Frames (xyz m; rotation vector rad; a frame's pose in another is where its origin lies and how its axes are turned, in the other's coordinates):
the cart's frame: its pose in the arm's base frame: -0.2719 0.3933 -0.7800 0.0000 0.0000 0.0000
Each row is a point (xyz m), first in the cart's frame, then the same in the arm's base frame.
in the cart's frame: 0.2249 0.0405 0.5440
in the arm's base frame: -0.0470 0.4338 -0.2360
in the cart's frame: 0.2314 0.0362 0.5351
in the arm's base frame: -0.0405 0.4295 -0.2449
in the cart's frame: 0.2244 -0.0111 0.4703
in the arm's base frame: -0.0475 0.3822 -0.3097
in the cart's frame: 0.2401 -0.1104 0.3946
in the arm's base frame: -0.0318 0.2829 -0.3854
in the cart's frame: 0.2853 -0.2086 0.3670
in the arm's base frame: 0.0134 0.1847 -0.4130
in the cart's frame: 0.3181 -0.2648 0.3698
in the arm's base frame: 0.0462 0.1285 -0.4102
